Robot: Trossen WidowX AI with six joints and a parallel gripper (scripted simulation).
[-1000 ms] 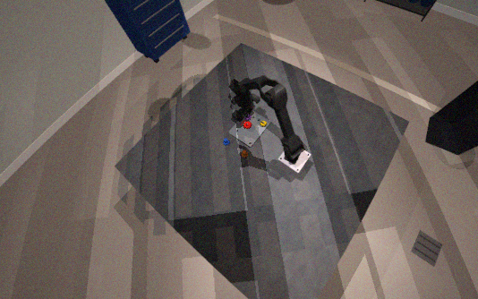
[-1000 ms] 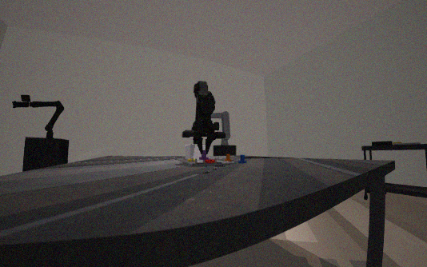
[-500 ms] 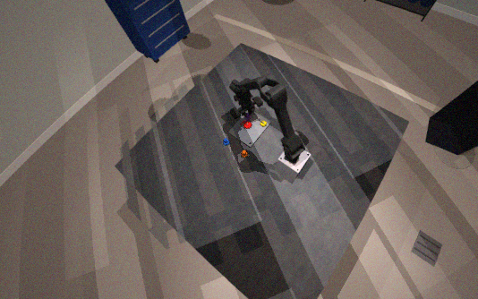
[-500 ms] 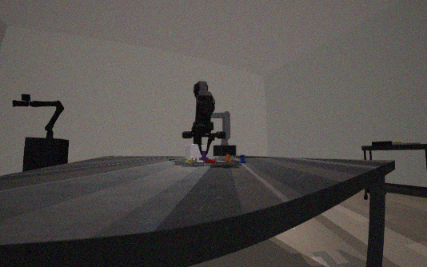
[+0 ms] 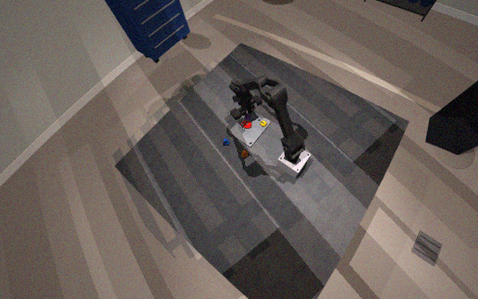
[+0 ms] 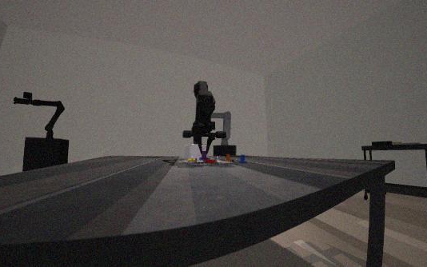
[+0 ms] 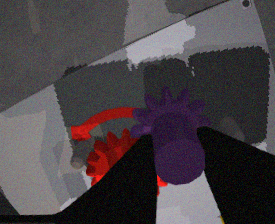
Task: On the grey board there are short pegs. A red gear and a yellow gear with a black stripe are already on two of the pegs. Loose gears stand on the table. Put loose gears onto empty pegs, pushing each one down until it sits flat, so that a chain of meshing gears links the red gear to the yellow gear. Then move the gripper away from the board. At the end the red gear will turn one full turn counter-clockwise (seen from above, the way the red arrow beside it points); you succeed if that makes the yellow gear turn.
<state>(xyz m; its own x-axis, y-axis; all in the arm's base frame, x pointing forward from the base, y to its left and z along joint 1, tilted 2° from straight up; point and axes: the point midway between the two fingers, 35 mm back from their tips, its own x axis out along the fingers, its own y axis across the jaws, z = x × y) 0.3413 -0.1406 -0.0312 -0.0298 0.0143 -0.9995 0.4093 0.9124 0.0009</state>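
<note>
Now: the purple gear 1 cm below my gripper tip. The rest, counted from my gripper tip: red gear 4 cm to the left, 3 cm below, 2 cm behind; then blue gear 20 cm to the left, 3 cm below, 3 cm ahead; then red arrow 4 cm to the left, 4 cm below, 1 cm ahead.
</note>
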